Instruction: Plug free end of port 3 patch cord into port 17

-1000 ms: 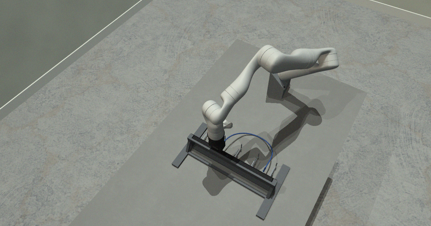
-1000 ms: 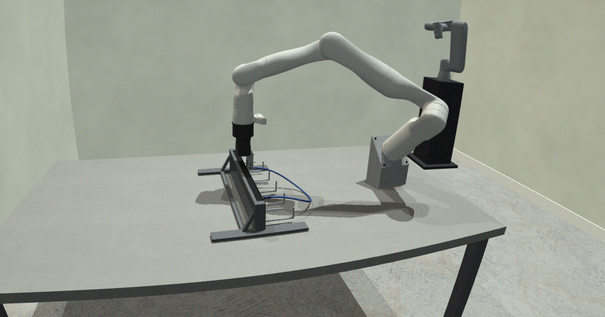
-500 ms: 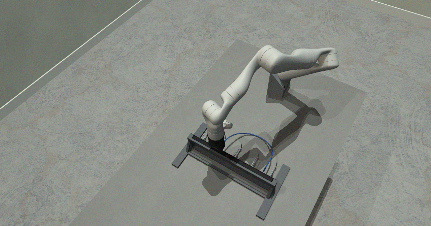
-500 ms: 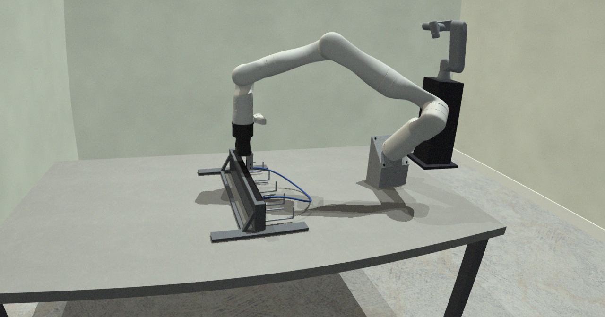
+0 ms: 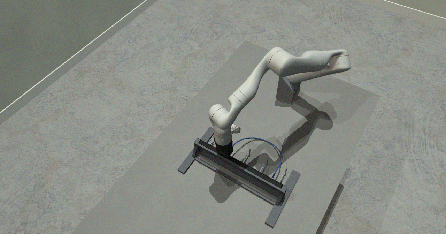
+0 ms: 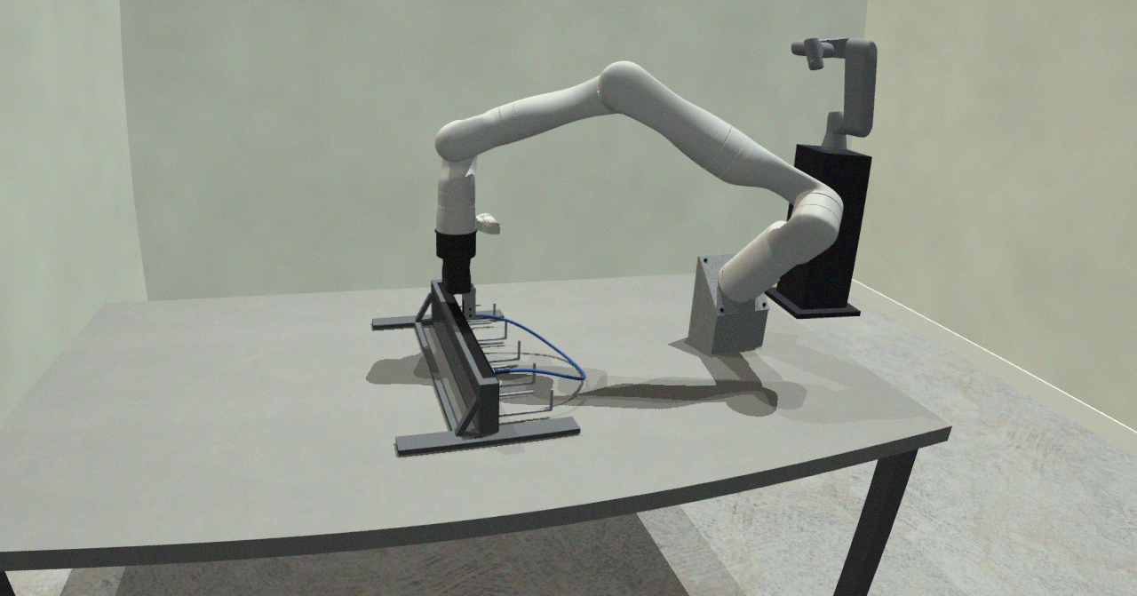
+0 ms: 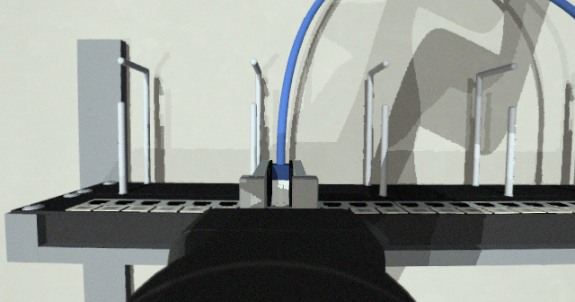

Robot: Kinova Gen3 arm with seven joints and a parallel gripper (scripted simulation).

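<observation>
Right now the plug is 10 mm ahead of my hand and 10 mm below it.
</observation>
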